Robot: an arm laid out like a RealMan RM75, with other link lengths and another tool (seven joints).
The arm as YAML. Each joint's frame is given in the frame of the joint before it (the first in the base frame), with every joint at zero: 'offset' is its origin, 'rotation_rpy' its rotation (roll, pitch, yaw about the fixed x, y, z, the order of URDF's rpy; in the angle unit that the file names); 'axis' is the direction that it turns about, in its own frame. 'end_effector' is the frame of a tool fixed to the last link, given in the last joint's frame.
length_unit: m
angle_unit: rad
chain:
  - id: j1
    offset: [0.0, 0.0, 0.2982]
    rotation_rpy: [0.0, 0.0, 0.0]
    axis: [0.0, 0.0, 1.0]
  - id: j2
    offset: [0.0, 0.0, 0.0]
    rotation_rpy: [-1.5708, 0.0, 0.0]
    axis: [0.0, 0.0, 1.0]
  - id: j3
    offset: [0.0, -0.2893, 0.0]
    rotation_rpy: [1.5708, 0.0, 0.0]
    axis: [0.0, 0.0, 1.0]
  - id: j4
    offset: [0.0, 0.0, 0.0]
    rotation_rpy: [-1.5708, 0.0, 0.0]
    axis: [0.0, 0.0, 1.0]
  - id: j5
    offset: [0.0, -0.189, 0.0]
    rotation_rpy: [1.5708, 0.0, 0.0]
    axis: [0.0, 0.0, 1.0]
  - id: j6
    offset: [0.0, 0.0, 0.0]
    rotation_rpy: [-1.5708, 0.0, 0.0]
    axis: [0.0, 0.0, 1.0]
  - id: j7
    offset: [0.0, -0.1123, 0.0]
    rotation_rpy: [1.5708, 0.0, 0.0]
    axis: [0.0, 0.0, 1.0]
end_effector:
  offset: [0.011, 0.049, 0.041]
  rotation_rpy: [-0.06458, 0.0, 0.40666]
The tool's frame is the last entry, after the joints.
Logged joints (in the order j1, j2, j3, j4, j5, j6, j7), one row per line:
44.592, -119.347, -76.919, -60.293, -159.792, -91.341, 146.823
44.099, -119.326, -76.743, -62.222, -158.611, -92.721, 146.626
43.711, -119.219, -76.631, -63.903, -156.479, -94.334, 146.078
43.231, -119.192, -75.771, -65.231, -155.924, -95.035, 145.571
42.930, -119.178, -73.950, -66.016, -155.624, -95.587, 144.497
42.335, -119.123, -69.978, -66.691, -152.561, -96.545, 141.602
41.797, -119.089, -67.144, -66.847, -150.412, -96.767, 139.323
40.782, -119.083, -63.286, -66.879, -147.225, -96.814, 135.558
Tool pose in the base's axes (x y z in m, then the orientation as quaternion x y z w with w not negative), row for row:
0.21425, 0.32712, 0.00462, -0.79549, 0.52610, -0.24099, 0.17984
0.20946, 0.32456, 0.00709, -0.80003, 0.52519, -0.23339, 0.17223
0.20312, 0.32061, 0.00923, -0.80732, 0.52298, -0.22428, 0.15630
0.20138, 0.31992, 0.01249, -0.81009, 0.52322, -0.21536, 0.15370
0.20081, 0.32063, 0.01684, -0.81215, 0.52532, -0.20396, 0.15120
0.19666, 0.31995, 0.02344, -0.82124, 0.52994, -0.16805, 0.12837
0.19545, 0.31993, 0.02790, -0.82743, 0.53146, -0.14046, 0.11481
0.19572, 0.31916, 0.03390, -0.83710, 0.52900, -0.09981, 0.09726
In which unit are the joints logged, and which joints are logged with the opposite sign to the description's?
The joints are logged in degrees. Opposite sign: j2.
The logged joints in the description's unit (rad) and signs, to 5 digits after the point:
0.77828, 2.08300, -1.34249, -1.05231, -2.78890, -1.59420, 2.56254
0.76967, 2.08263, -1.33942, -1.08598, -2.76828, -1.61829, 2.55911
0.76290, 2.08076, -1.33746, -1.11532, -2.73107, -1.64644, 2.54954
0.75452, 2.08029, -1.32245, -1.13850, -2.72139, -1.65867, 2.54069
0.74927, 2.08005, -1.29067, -1.15220, -2.71615, -1.66831, 2.52195
0.73889, 2.07909, -1.22135, -1.16398, -2.66269, -1.68503, 2.47142
0.72950, 2.07850, -1.17188, -1.16670, -2.62518, -1.68890, 2.43165
0.71178, 2.07839, -1.10455, -1.16726, -2.56956, -1.68972, 2.36593

